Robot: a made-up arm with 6 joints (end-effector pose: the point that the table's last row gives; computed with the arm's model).
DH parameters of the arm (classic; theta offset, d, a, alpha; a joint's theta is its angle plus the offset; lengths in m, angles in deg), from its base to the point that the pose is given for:
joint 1: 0 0.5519 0.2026 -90
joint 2: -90 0 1.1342 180
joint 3: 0 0 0.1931 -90
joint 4: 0 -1.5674 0 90
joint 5: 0 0 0 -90
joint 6: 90 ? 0 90
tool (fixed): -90 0 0 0
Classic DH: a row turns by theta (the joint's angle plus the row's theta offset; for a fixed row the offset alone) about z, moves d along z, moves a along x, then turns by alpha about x.
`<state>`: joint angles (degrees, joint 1 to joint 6).
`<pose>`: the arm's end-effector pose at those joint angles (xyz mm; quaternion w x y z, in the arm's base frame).
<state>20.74 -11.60 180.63 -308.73 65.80 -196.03</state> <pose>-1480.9 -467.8 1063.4 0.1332 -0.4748 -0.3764 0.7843</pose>
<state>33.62 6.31 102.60 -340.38 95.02 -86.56</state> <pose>-146.9 -48.6 3192.8 0.1499 -0.0244 0.7397 -0.6555</pose>
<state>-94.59 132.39 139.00 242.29 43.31 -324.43</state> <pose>-287.5 -2653.4 131.0 0.2336 0.3352 -0.5483 -0.7297</pose>
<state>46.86 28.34 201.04 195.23 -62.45 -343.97</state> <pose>-641.3 -642.8 1461.3 0.3298 0.3351 0.3960 -0.7888</pose>
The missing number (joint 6, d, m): -0.1222
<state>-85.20 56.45 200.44 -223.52 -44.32 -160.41</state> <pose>-87.1 334.6 1945.4 0.0634 -0.4686 -0.8746 0.1068</pose>
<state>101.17 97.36 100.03 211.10 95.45 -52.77</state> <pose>-495.8 2835.1 567.9 0.3257 0.8072 0.2082 -0.4462</pose>
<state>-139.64 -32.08 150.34 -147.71 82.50 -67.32</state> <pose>1465.2 1330.2 1355.5 0.5092 0.3639 -0.3034 0.7185</pose>
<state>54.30 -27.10 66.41 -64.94 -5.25 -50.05</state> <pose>-361.6 -485.8 3236.0 0.0748 0.6740 -0.0588 0.7326</pose>
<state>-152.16 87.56 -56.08 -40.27 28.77 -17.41</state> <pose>-131.3 -26.3 -584.2 0.3264 -0.7325 -0.0796 0.5920</pose>
